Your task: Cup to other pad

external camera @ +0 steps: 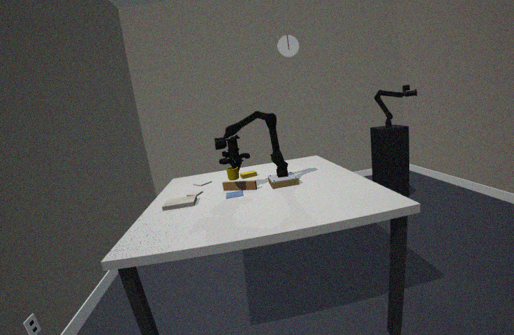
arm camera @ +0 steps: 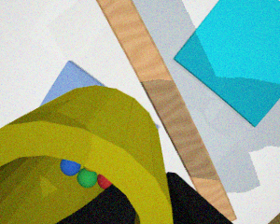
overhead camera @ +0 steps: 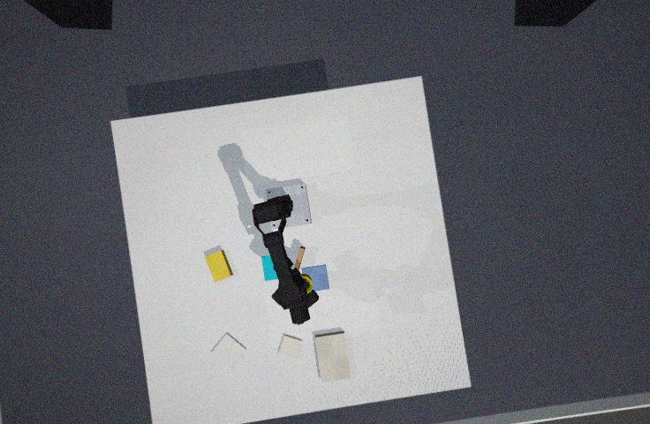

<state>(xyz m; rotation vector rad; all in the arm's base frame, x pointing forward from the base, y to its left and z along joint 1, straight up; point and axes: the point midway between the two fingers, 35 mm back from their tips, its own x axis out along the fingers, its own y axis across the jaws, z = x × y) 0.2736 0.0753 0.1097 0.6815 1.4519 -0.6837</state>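
Right now the cyan pad is 130 mm below my gripper tip, 100 mm to the right of it and 20 mm behind it. From my gripper tip the other things lie so: green marble 40 mm to the left, 20 mm below, 10 mm ahead; then yellow cup 20 mm to the left, 20 mm ahead; then wooden bar 100 mm below, 20 mm to the right.
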